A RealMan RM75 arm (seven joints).
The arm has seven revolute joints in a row. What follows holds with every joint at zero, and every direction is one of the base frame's.
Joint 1 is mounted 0.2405 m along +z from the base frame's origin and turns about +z.
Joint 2 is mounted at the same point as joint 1 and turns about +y.
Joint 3 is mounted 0.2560 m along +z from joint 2 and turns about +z.
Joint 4 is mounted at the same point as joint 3 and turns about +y.
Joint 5 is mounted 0.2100 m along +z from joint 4 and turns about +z.
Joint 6 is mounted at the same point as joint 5 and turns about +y.
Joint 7 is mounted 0.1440 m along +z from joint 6 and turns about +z.
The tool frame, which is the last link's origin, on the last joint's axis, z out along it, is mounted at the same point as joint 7; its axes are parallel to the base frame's.
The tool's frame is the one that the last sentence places.
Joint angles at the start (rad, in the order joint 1, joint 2, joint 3, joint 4, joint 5, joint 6, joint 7):
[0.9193 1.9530 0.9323 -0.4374 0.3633 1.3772 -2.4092]
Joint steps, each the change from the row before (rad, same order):
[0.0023 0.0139 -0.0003 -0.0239 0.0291 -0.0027 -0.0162]
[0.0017 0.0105 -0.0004 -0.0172 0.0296 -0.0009 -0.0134]
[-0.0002 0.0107 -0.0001 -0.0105 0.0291 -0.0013 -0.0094]
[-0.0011 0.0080 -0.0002 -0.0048 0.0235 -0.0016 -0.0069]
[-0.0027 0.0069 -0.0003 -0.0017 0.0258 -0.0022 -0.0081]
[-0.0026 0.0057 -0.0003 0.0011 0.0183 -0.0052 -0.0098]
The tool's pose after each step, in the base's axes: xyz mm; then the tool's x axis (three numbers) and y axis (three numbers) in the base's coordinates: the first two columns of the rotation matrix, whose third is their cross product. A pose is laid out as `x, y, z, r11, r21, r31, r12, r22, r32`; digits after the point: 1 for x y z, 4 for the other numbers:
270.1, 423.6, 71.1, 0.7649, 0.0537, -0.6419, -0.5409, -0.4875, -0.6854
271.7, 422.7, 72.2, 0.7662, 0.0626, -0.6395, -0.5450, -0.4639, -0.6984
272.9, 421.7, 72.3, 0.7630, 0.0701, -0.6426, -0.5533, -0.4431, -0.7053
273.6, 421.0, 72.2, 0.7590, 0.0764, -0.6466, -0.5611, -0.4272, -0.7090
274.5, 420.3, 72.4, 0.7544, 0.0842, -0.6510, -0.5694, -0.4095, -0.7128
275.4, 419.9, 71.9, 0.7532, 0.0886, -0.6518, -0.5739, -0.3959, -0.7169

